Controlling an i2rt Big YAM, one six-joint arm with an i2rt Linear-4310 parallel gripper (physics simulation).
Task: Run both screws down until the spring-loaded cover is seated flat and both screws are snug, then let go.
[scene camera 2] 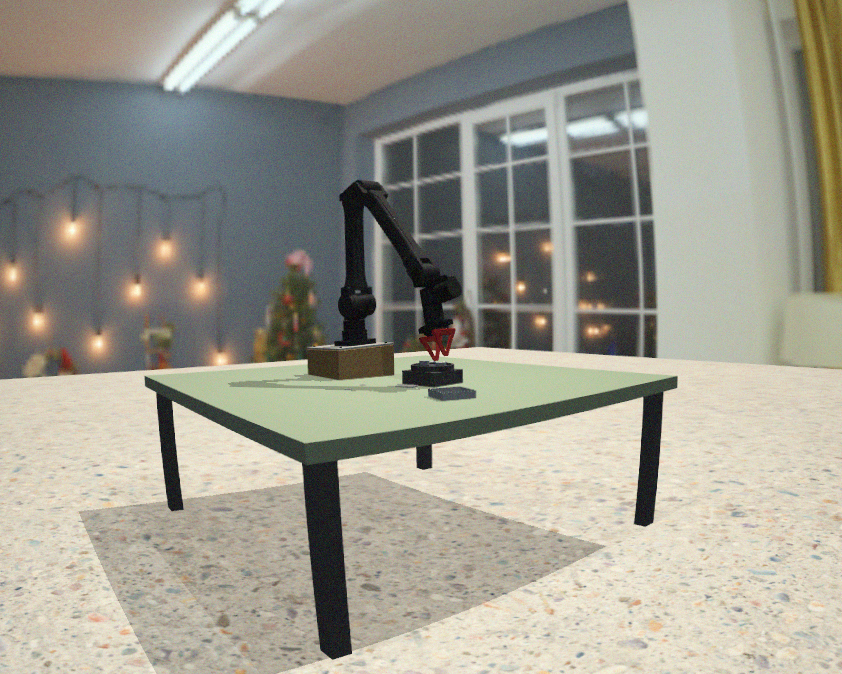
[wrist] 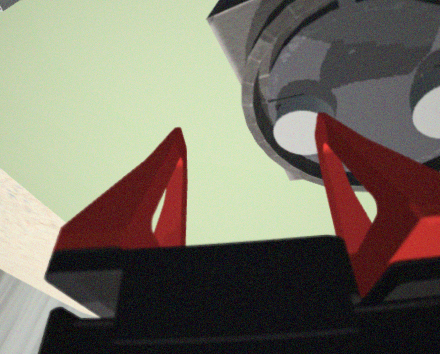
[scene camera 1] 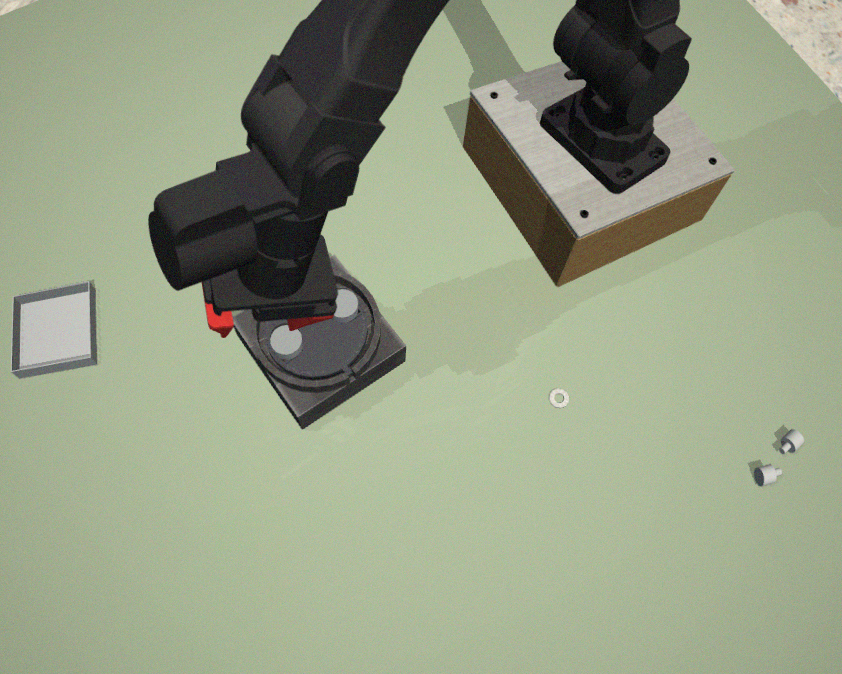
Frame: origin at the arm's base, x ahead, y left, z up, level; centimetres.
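Where they show: gripper, between the fingertips: [scene camera 2: 440,358] [wrist: 249,130] [scene camera 1: 256,328]; arm's base, origin of its link: [scene camera 2: 355,344] [scene camera 1: 603,141].
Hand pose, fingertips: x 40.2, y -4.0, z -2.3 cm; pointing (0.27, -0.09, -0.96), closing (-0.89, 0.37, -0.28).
Things, the pixels of their centre, and the offset from my fingertips. "pt": a spot on its surface instead.
- dark round cover, middle of its body: [wrist: 368,93] [scene camera 1: 316,331] dx -5.0, dy +2.1, dz -3.6 cm
- square dark block, middle of its body: [wrist: 367,78] [scene camera 1: 317,336] [scene camera 2: 432,373] dx -5.0, dy +2.1, dz -4.9 cm
- screw head, a spot on its surface: [wrist: 296,132] pt dx -1.5, dy +1.8, dz -1.4 cm
- shallow grey tray, middle of its body: [scene camera 1: 53,329] [scene camera 2: 451,393] dx +17.3, dy -16.3, dz -6.7 cm
- white ring, middle of its body: [scene camera 1: 559,398] dx -21.2, dy +20.9, dz -7.6 cm
The dark round cover [scene camera 1: 330,354] [wrist: 370,102] sits in a square dark block [scene camera 1: 382,353] [scene camera 2: 431,378] [wrist: 232,32]. Two screws with pale round heads stand on it: one screw [scene camera 1: 285,340] towards the block's left side and another screw [scene camera 1: 344,304] further back. In the wrist view, one screw head [wrist: 296,132] is partly hidden by the right fingertip and the other screw [wrist: 429,114] is cut by the right edge. Both heads stand above the cover's surface there. Whether the cover is flat cannot be told. My gripper [scene camera 1: 257,331] [wrist: 249,130] is open and empty, above the block's left side; one finger is outside the block.
A shallow grey tray [scene camera 1: 94,323] [scene camera 2: 451,394] lies left of the block in scene camera 1. The arm's wooden base [scene camera 1: 512,189] [scene camera 2: 351,361] stands behind right. A white ring [scene camera 1: 558,405] and two small pale knobbed parts [scene camera 1: 793,440] [scene camera 1: 765,475] lie to the right.
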